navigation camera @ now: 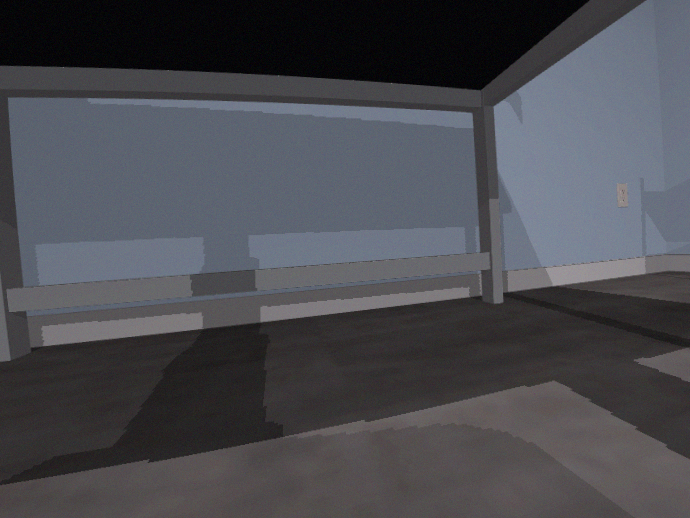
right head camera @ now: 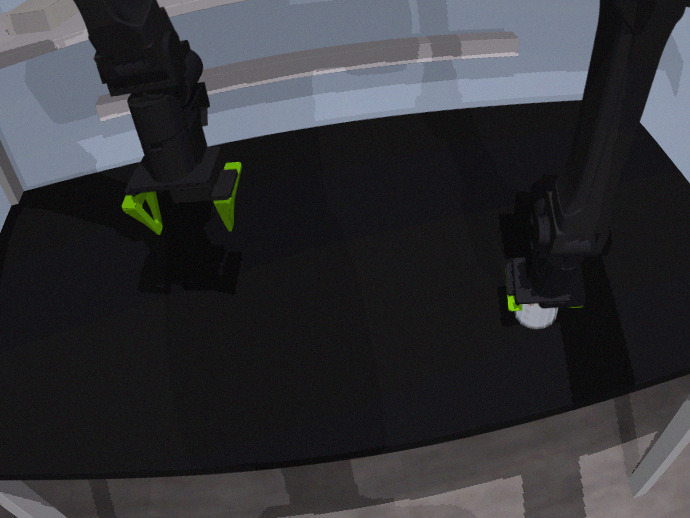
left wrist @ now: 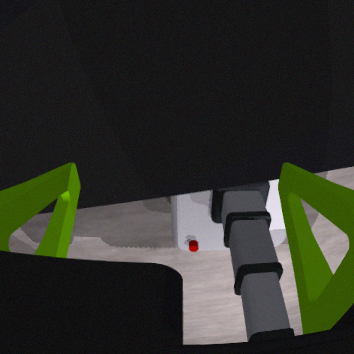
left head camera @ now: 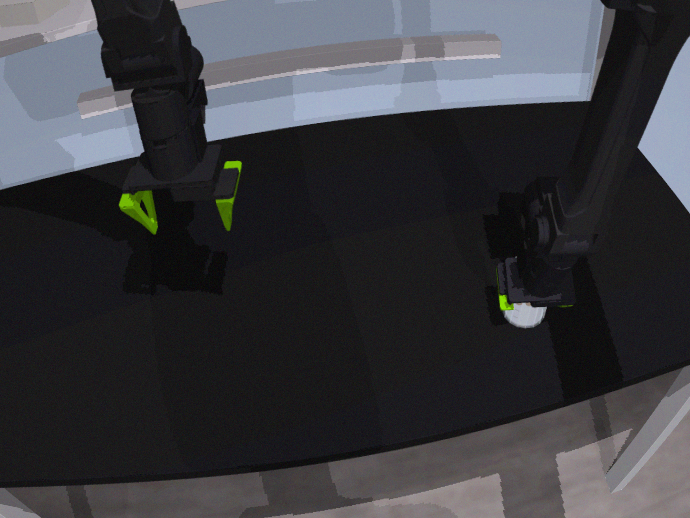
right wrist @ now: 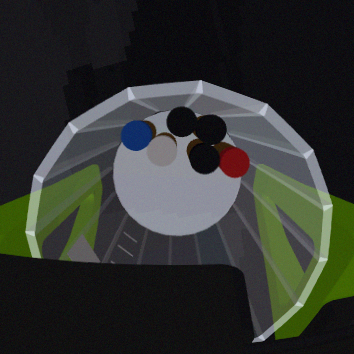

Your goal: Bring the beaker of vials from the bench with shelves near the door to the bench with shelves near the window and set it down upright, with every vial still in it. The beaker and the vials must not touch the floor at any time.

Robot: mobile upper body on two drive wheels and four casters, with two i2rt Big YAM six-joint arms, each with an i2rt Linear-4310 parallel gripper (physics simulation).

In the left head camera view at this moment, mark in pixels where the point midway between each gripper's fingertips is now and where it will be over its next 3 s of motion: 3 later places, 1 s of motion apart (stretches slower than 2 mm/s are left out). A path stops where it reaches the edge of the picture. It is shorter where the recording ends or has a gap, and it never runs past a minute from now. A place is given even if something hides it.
My left gripper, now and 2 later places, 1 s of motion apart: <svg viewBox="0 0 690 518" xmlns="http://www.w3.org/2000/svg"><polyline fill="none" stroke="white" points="191,229 153,103 111,182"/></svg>
My right gripper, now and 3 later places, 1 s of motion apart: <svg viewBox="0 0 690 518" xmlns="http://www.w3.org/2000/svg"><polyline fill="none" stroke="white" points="525,301 523,296 532,199 578,114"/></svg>
